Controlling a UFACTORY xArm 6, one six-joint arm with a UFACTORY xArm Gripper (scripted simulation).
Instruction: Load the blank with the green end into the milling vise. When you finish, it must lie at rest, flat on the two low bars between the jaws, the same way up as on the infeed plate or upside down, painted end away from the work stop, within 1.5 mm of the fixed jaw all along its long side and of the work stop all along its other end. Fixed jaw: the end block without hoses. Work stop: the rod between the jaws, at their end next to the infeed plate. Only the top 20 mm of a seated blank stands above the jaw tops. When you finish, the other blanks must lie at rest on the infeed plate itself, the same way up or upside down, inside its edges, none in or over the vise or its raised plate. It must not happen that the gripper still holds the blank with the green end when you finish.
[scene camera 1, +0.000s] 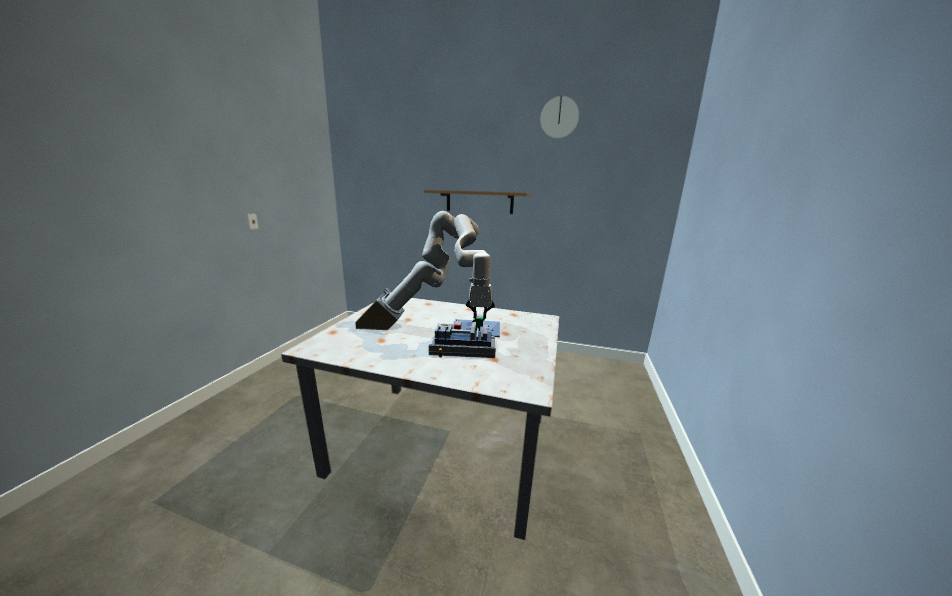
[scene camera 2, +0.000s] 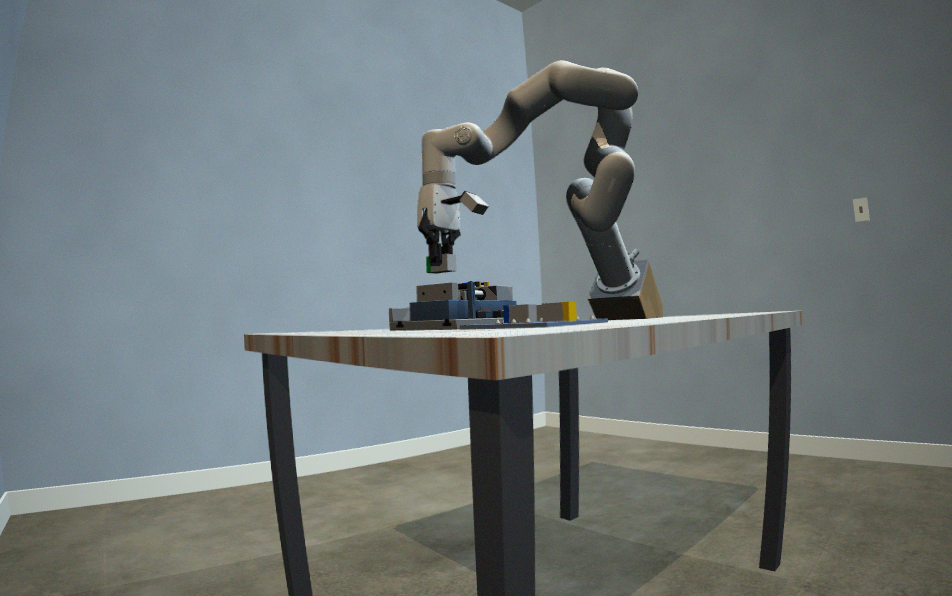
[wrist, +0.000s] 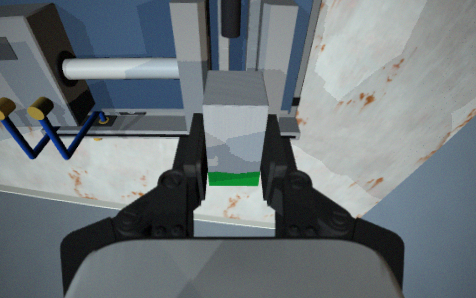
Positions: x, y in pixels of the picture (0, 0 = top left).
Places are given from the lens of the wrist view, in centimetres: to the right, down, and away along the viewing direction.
gripper (wrist: 234, 133): 0, -1, 14
green-ended blank (wrist: 235, 106): 0, -2, 11
white piston rod (wrist: 131, 67): -8, -6, 17
The marked spots on the white piston rod and the green-ended blank are 11 cm apart.
